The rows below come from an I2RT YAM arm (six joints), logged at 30 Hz.
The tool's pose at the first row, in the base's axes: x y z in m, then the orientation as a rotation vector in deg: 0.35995, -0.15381, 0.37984, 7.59, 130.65, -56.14
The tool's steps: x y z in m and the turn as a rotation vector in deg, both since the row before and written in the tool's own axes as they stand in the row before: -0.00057, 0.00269, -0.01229, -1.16, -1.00, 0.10; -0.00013, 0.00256, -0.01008, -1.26, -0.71, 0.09; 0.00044, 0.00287, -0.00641, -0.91, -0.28, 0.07; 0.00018, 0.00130, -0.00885, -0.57, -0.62, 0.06; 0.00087, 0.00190, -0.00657, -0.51, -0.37, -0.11; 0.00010, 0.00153, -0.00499, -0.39, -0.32, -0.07; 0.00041, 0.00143, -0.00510, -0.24, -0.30, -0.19; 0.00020, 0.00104, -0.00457, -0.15, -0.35, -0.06; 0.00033, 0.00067, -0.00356, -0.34, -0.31, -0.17
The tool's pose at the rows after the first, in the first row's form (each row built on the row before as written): 0.35487, -0.14343, 0.38484, 6.70, 130.24, -54.61; 0.35032, -0.13485, 0.38857, 5.90, 130.13, -53.02; 0.34728, -0.12865, 0.38994, 5.44, 130.25, -51.90; 0.34251, -0.12210, 0.39374, 4.96, 129.91, -51.13; 0.33861, -0.11672, 0.39556, 4.44, 129.81, -50.55; 0.33605, -0.11250, 0.39725, 4.04, 129.69, -50.10; 0.33313, -0.10837, 0.39887, 3.58, 129.55, -49.88; 0.33054, -0.10484, 0.40056, 3.29, 129.30, -49.69; 0.32833, -0.10225, 0.40184, 2.81, 129.19, -49.35
